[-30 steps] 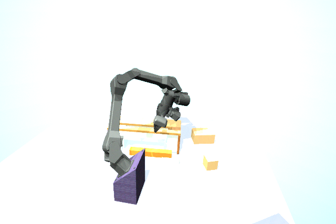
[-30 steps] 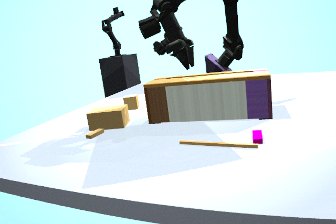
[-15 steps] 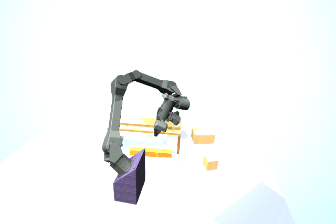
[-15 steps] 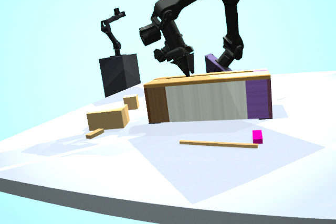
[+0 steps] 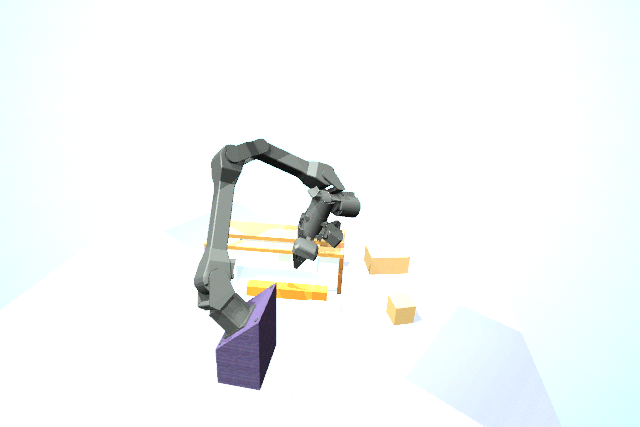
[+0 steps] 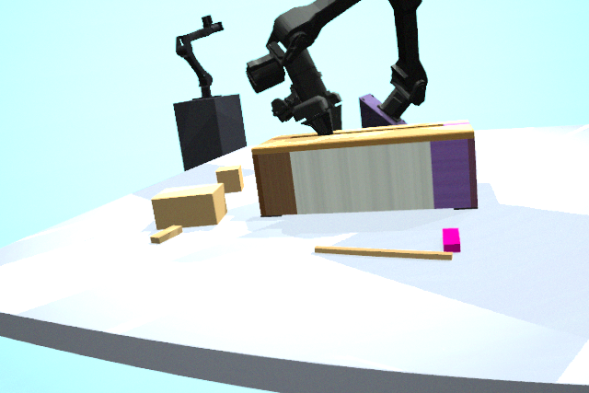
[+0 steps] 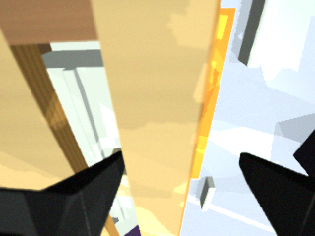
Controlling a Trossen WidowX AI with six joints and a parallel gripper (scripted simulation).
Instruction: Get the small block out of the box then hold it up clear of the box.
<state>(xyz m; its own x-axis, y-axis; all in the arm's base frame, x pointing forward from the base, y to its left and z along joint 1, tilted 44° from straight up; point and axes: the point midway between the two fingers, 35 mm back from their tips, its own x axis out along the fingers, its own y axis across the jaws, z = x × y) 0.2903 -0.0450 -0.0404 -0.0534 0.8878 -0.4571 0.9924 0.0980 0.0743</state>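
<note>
My gripper tip is now 4 cm short of the tan block, 5 cm to the right of it and 2 cm above it. Round my gripper tip: orange bar 3 cm behind, 2 cm to the left, 9 cm below; thin wooden stick 31 cm ahead, 15 cm to the left, 10 cm below; box 2 cm ahead, 7 cm to the left, 4 cm below.
</note>
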